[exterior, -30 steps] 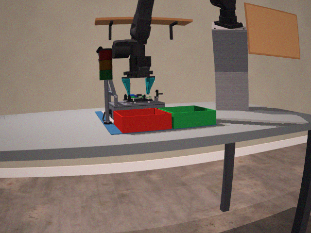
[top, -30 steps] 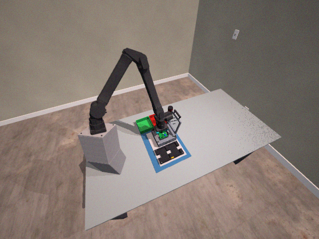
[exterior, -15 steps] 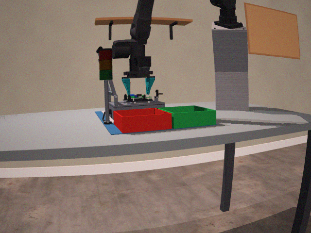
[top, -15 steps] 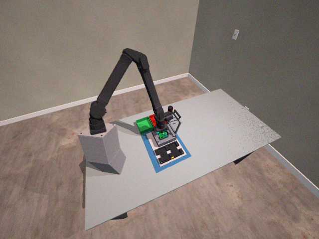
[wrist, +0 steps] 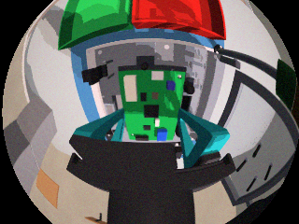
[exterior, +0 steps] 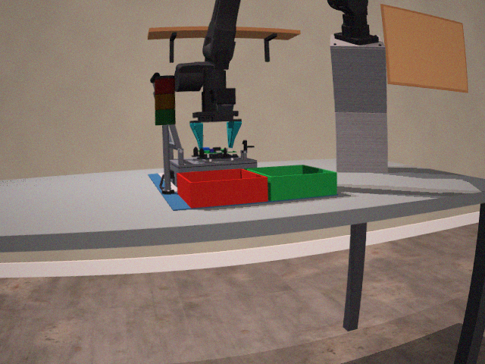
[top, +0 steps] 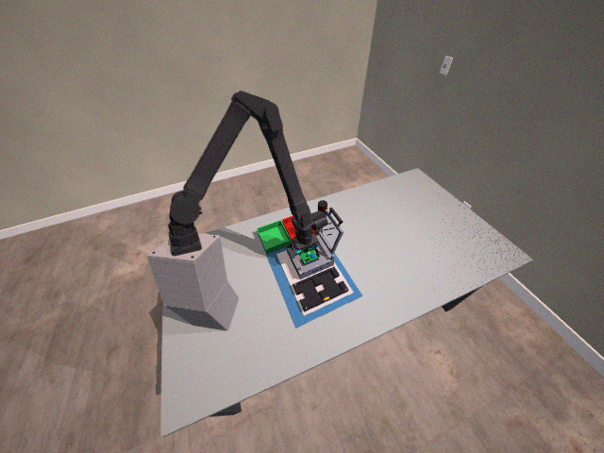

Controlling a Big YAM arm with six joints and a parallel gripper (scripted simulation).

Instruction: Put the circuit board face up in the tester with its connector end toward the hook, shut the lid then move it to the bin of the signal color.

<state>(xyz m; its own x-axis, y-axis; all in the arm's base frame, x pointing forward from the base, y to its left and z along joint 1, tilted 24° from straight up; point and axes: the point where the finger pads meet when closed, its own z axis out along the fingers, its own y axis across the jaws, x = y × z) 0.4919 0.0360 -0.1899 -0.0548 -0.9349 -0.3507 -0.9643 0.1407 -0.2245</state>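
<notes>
My hand is right at the green circuit board. The rest, counted from my hand: tester lid 12 cm ahead, 1 cm to the right, 10 cm above; tester plate 1 cm ahead, 1 cm to the left, 1 cm below; latch hook 6 cm behind, 6 cm to the left.
</notes>
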